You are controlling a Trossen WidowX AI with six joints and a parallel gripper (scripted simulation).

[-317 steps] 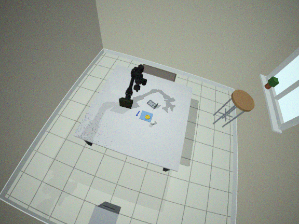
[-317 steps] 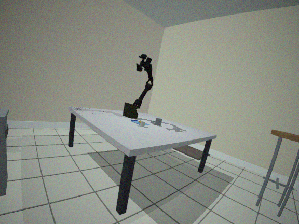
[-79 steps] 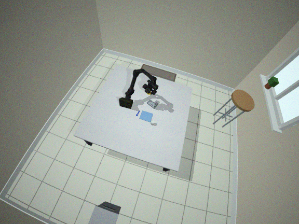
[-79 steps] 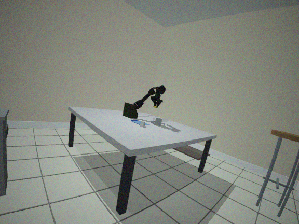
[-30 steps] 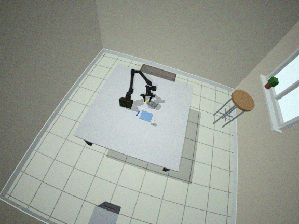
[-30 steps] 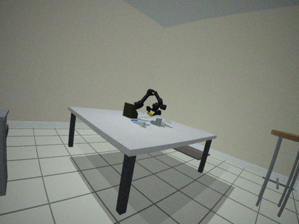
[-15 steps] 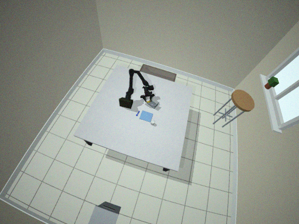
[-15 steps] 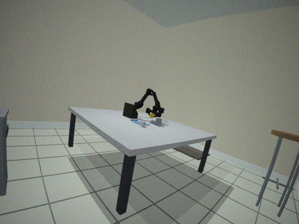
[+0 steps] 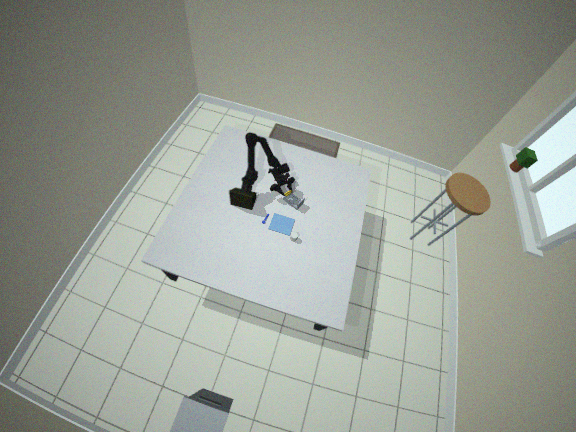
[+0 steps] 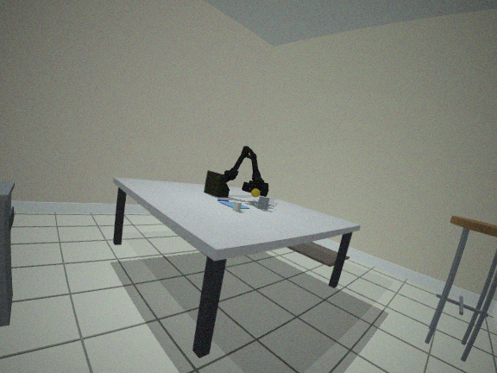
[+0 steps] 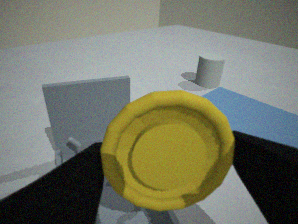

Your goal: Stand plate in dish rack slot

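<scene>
Right now my gripper tip is 6 cm above the grey dish rack and 4 cm short of it. Also, from my gripper tip: blue spoon 19 cm to the right, 12 cm behind, 8 cm below; white cup 28 cm to the right, 10 cm ahead, 6 cm below; yellow plate right at my gripper tip.
</scene>
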